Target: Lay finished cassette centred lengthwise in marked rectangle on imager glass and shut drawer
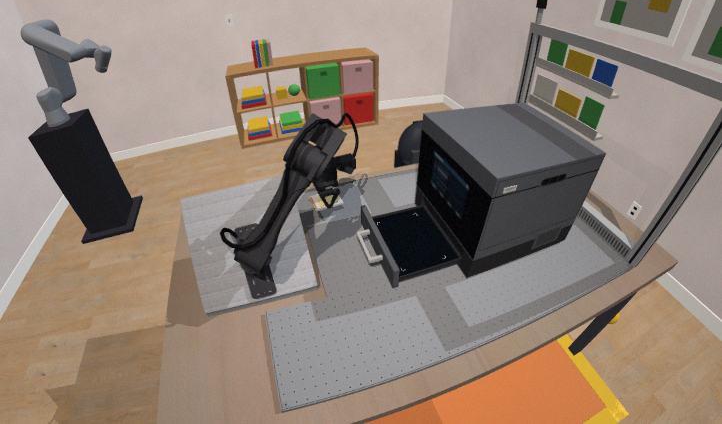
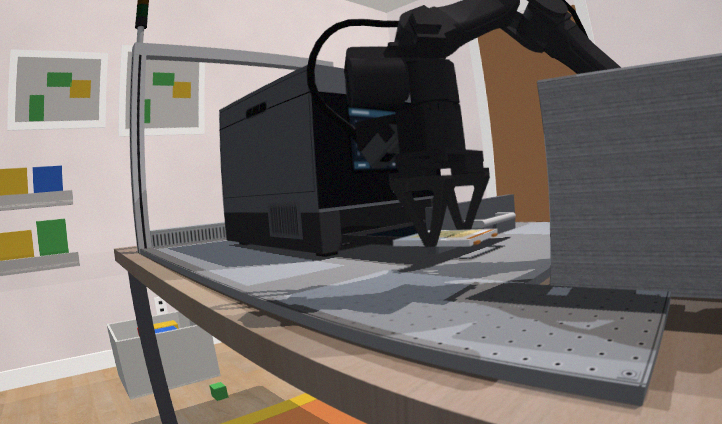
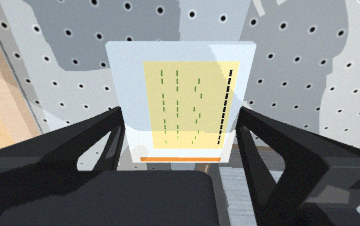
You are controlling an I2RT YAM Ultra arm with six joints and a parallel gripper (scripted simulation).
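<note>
The drawer is 25 cm to the right of my hand, 20 cm ahead of it and 2 cm below it. The rest, counted from my hand: metal frame post: 92 cm ahead, 21 cm above, 9 cm to the left; then finished cassette: right at my hand.
</note>
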